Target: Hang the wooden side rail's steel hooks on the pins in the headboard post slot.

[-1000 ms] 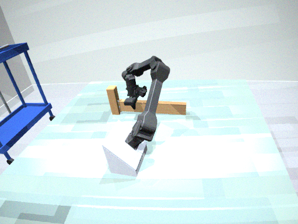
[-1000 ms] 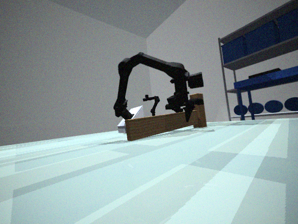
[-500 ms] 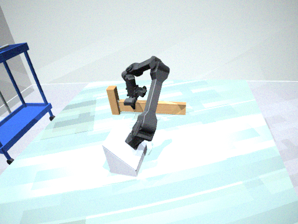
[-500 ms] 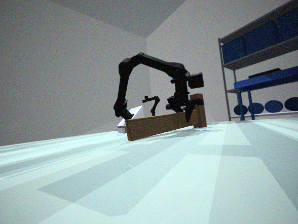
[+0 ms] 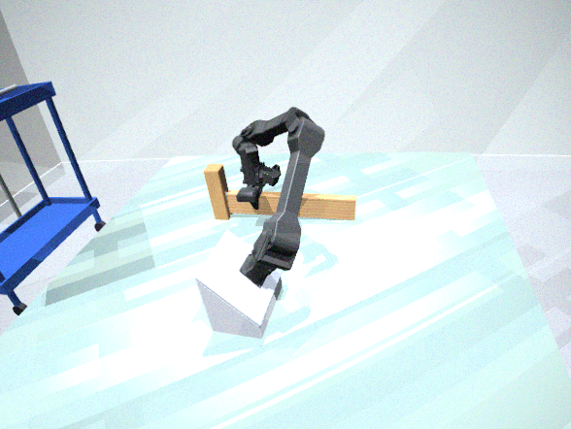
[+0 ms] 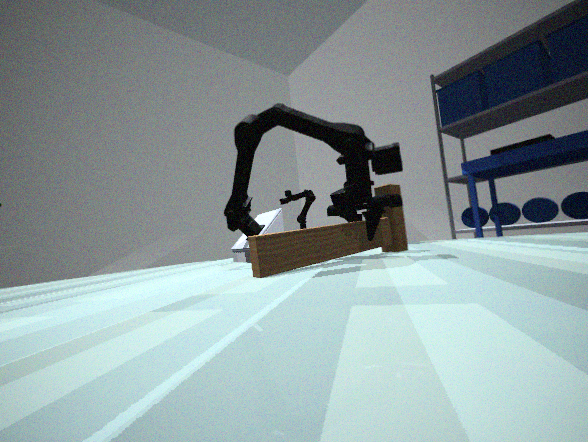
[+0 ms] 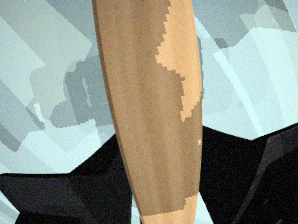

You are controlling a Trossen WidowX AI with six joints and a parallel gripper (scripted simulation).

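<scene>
Right now my gripper tip is 10 mm past the wooden headboard post, 120 mm to the right of it and 40 mm below it.
</scene>
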